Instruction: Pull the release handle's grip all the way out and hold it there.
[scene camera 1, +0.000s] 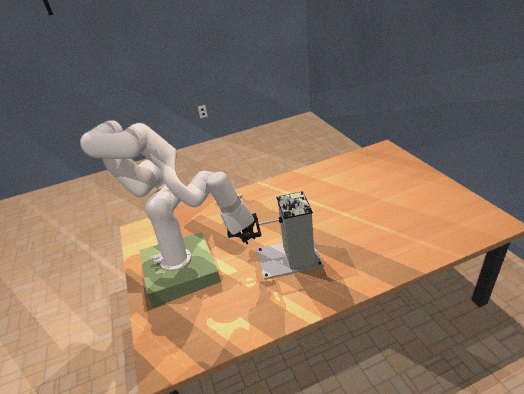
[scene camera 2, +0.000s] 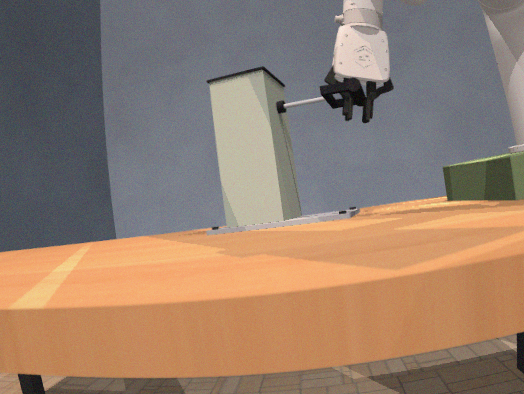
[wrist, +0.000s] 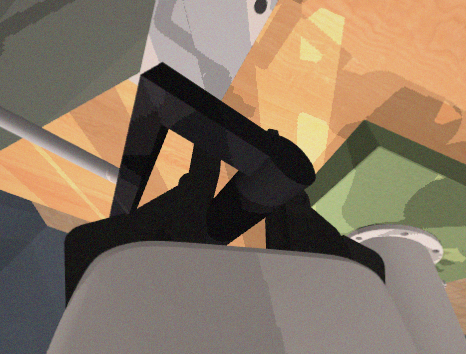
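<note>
The release handle's black grip (scene camera 1: 258, 226) (scene camera 2: 327, 90) (wrist: 215, 122) is an angular frame with a thick round bar. It stands well out from the tall pale green housing (scene camera 1: 299, 240) (scene camera 2: 245, 150) (wrist: 60, 60) on a bare metal rod (scene camera 1: 270, 221) (scene camera 2: 304, 102) (wrist: 60, 148). The rod runs out of a black collar (scene camera 2: 281, 106) near the housing's top. My gripper (scene camera 1: 246, 240) (scene camera 2: 357, 117) (wrist: 238, 142) is shut on the grip's bar, high above the table. The grip's frame hides part of the fingers in the wrist view.
The housing stands on a grey base plate (scene camera 1: 272, 260) (scene camera 2: 320, 218) (wrist: 200, 30) with dark bolts, on the wooden table (scene camera 1: 390, 200) (scene camera 2: 200, 280). The arm's base is on a green block (scene camera 1: 205, 260) (scene camera 2: 480, 177) (wrist: 380, 185) at the table's end.
</note>
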